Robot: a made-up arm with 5 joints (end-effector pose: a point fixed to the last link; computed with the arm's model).
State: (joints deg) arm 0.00 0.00 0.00 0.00 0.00
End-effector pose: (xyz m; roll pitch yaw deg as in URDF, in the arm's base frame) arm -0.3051 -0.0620 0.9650 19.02 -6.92 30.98
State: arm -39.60 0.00 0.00 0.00 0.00
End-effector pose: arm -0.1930 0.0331 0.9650 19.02 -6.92 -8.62
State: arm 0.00 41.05 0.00 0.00 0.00
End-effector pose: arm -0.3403 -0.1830 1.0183 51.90 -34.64 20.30
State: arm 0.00 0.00 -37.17 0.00 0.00
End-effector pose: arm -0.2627 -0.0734 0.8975 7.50 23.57 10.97
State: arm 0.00 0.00 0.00 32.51 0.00
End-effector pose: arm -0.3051 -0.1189 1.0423 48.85 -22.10 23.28
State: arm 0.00 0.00 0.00 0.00 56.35
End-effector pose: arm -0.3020 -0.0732 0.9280 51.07 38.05 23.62
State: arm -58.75 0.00 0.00 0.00 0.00
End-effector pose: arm -0.1222 0.0468 0.9650 19.02 -6.92 -27.77
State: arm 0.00 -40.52 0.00 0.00 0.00
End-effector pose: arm -0.2848 -0.0055 0.8440 -10.28 21.60 25.42
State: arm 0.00 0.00 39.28 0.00 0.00
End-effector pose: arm -0.3726 -0.0915 1.0072 19.86 -41.25 49.99
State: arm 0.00 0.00 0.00 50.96 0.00
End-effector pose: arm -0.3051 -0.1674 1.0683 68.11 -28.22 15.01
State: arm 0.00 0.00 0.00 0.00 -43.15
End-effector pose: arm -0.3294 -0.0537 0.9810 -15.49 -33.22 55.98
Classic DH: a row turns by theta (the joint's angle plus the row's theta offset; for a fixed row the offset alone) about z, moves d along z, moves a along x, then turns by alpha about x. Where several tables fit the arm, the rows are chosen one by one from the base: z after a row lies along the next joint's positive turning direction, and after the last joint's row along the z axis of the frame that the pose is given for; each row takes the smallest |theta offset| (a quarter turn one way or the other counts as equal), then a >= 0, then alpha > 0; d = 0 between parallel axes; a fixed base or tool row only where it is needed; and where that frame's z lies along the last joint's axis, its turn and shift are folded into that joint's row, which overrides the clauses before.
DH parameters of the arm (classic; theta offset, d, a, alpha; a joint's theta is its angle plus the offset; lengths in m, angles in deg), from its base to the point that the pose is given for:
base (fixed): 55.46 0 -0.2064 0
joint 1: 19.21 0.8313 -0.0797 87.82
joint 2: 46.69 -0.2699 0.0763 -40.97
joint 3: 11 0.1195 -0.0342 54.19
joint 4: 19.86 -0.0435 0.0795 81.76
joint 5: -79.21 0.1642 -0.0298 -124.84
tool (fixed): -135.62 0.0345 0 0

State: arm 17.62 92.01 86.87 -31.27 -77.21
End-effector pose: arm -0.4490 -0.3800 0.8907 135.41 -3.22 -156.54
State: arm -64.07 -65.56 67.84 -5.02 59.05
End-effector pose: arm -0.0739 0.1167 0.8184 24.80 44.79 -17.73
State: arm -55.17 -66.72 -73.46 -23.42 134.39
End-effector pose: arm -0.2719 0.0567 0.7860 2.85 -10.83 133.99
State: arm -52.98 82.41 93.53 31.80 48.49
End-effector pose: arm -0.4505 -0.0133 0.7815 -100.47 -34.01 -178.32
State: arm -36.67 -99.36 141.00 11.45 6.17
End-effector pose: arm -0.2799 0.0627 0.9015 39.81 -28.07 68.15
